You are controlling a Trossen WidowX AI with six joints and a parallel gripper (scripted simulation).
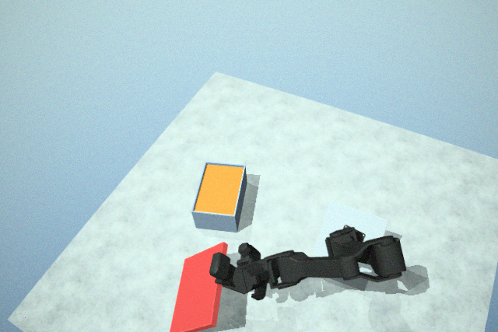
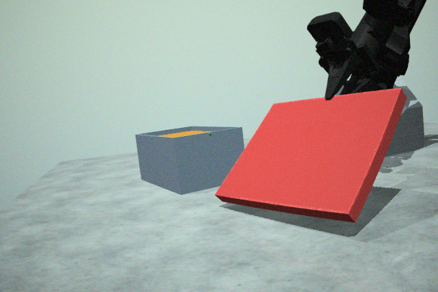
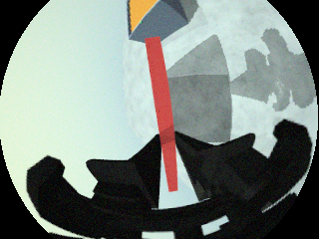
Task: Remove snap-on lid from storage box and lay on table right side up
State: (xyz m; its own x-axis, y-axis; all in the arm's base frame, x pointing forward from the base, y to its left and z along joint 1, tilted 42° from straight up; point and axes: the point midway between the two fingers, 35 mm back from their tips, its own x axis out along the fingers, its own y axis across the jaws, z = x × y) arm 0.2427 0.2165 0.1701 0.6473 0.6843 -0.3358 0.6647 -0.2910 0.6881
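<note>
The red lid lies 60 mm ahead of my gripper tip, 50 mm below it and 30 mm to the left of it. Round my gripper tip: blue-grey storage box (290 mm to the right, 190 mm ahead, 90 mm below).
</note>
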